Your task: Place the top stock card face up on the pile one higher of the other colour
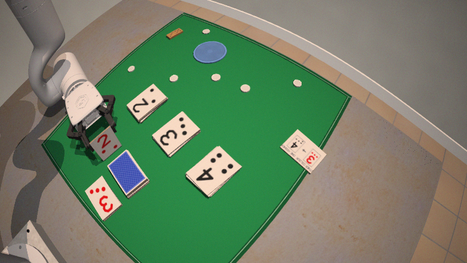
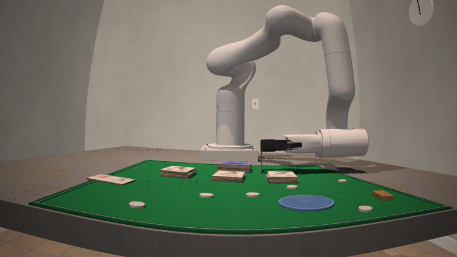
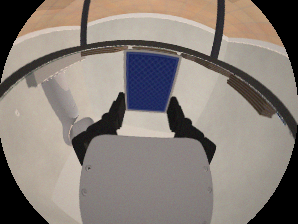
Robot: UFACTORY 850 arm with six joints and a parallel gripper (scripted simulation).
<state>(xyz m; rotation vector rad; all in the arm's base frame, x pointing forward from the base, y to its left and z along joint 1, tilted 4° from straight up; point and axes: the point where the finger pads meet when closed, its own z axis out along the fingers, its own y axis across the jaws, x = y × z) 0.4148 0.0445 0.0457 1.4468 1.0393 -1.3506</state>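
The card lies 1 cm to the right of my hand and 3 cm below it. The rest, counted from my hand: green card cloth: 16 cm ahead, 10 cm to the right, 9 cm below.
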